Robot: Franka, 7 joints.
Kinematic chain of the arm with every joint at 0, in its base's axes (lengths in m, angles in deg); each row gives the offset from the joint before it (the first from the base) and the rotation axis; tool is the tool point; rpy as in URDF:
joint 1: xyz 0 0 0.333 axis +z
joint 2: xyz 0 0 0 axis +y
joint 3: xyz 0 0 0.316 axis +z
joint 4: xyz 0.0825 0 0 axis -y
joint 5: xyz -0.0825 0 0.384 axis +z
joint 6: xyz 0 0 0 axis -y
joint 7: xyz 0.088 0 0 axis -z
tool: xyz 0 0 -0.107 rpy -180 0 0
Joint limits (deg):
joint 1: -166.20..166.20
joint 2: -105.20..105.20
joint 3: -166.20..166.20
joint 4: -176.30..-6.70
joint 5: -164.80..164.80
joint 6: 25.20..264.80
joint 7: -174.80..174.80
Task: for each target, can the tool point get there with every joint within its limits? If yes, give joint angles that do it. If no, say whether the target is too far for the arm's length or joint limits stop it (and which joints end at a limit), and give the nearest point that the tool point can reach.
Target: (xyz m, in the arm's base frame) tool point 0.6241 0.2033 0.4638
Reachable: yes | joints -0.15 33.27 34.54 -98.09 38.47 231.82 147.85
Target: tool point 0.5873 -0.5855 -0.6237
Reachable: no: too far | nearest point 0.4138 -0.4125 -0.2673 | short by 0.432 m
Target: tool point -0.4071 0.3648 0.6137
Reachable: yes | joints 101.78 6.73 51.07 -111.01 53.26 227.93 40.51
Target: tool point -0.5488 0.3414 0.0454
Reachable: yes | joints 108.63 68.86 40.86 -100.70 -16.41 167.30 -86.58
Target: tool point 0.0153 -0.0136 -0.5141
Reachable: no: joint limits stop it (at a limit: joint 2) | nearest point 0.0694 -0.0617 -0.3255 | short by 0.202 m
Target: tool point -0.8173 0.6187 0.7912
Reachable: no: too far | nearest point -0.6245 0.4727 0.6831 | short by 0.265 m
